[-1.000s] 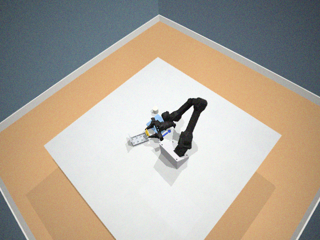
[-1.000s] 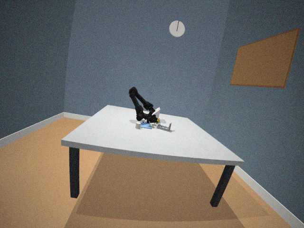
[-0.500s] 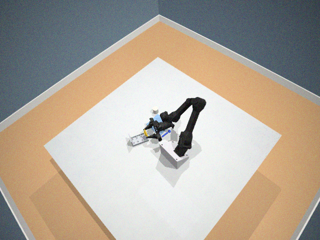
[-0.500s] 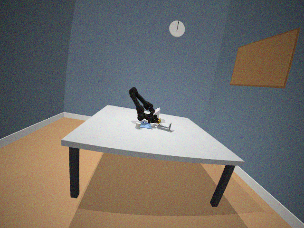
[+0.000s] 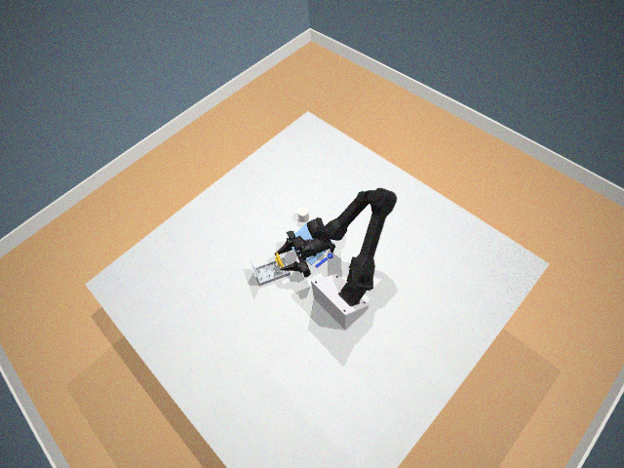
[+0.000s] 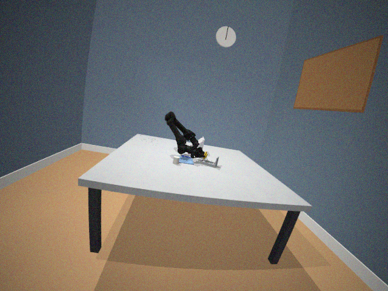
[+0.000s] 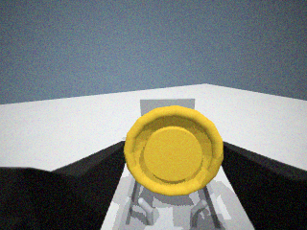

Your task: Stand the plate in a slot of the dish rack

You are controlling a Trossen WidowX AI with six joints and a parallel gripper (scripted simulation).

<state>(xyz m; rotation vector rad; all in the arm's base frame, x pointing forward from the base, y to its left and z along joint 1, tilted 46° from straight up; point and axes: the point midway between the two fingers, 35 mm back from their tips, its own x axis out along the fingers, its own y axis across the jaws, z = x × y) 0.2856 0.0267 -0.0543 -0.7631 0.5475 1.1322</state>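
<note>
Now: gripper tip 40 mm above the grey dish rack, 30 mm to the right of it and 10 mm short of it. Round my gripper tip: yellow plate 10 mm to the right; then light blue mat 160 mm to the right, 60 mm below, 10 mm ahead; then blue spoon 160 mm to the right, 90 mm behind, 60 mm below.
</note>
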